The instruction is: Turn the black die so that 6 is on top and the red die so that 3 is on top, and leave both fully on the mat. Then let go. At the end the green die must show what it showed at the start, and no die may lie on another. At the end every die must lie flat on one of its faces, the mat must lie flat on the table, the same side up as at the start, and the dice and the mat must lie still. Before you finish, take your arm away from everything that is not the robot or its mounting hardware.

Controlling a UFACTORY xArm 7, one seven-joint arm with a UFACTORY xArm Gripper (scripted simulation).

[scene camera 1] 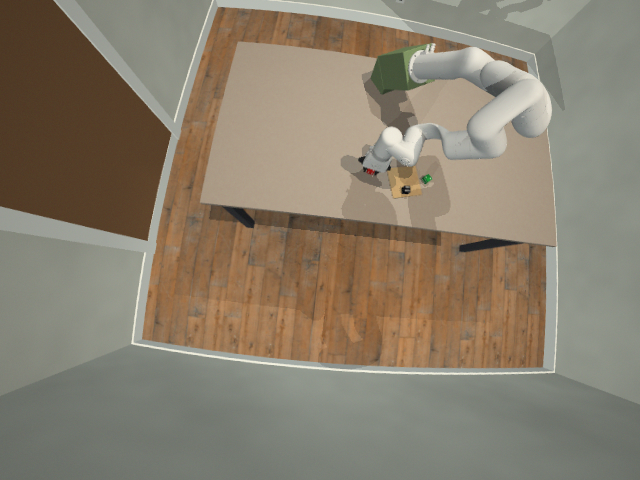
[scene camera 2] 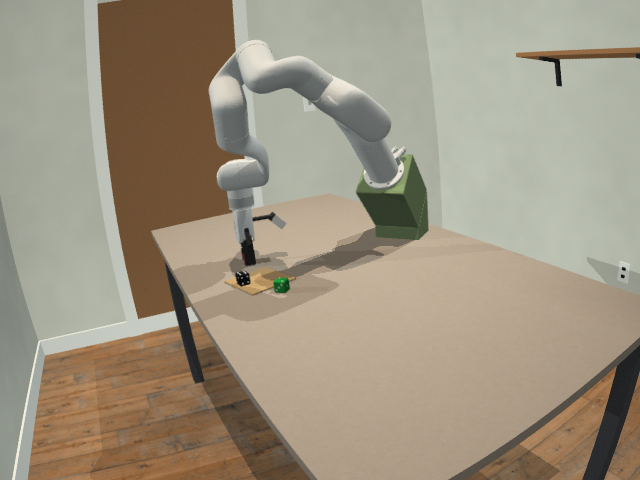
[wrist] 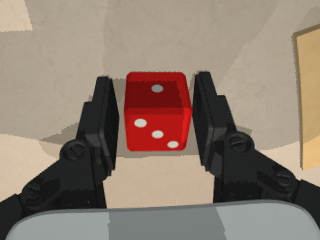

Observation:
I see my gripper [scene camera 2: 249, 262], a tan mat [scene camera 2: 262, 279] and a red die [wrist: 157, 110].
The tan mat also shows in scene camera 1 [scene camera 1: 398, 177]. My gripper also shows in the wrist view [wrist: 154, 94].

